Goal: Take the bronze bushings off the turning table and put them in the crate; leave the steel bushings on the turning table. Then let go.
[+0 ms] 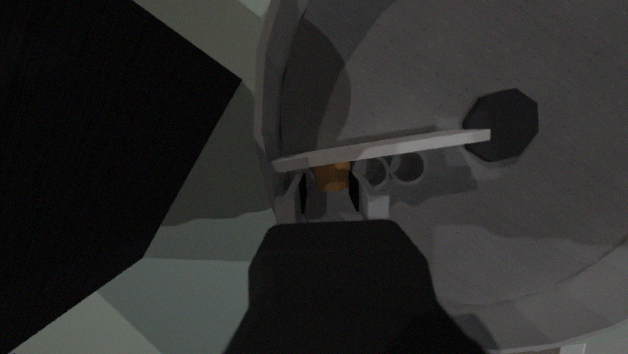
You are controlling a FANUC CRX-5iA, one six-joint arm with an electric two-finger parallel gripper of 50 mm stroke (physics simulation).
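Places are measured from the arm's base along level axes (x ahead, y left, z up), in metres.
Where they show: gripper, fingertip midpoint: [327, 184].
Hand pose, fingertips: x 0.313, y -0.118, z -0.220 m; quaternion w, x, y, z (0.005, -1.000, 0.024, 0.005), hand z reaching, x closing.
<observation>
Things, the pixels of their centre, and the offset from my fingertips. "*": a spot on its surface instead.
- bronze bushing, body centre: [332, 172] dx +0.006, dy +0.008, dz -0.012 m
- turning table, body centre: [495, 126] dx +0.161, dy +0.032, dz -0.028 m
- light bar, surface spot: [400, 146] * dx +0.055, dy +0.028, dz +0.019 m
- turning table's raised left rim, surface spot: [272, 100] * dx -0.039, dy +0.074, dz -0.008 m
- dark eight-sided hub, body centre: [499, 126] dx +0.161, dy +0.032, dz -0.023 m
A bronze bushing [333, 177] is on the turning table [500, 210], close against the near side of a thin light bar. My gripper [327, 184] is open, with one finger to the left and one to the right of the bronze bushing's near part; nothing is gripped. Two grey steel bushings, one [376, 171] just right of the right finger and another [408, 167] beside it, stand in a row along the bar. The bar hides part of the bronze bushing. The crate cannot be made out for certain.
The light bar [400, 146] runs from the turning table's raised left rim [272, 100] to a dark eight-sided hub [505, 125]. A large black block [100, 125] fills the left side. A pale-edged object [572, 349] shows partly at the bottom right edge.
</observation>
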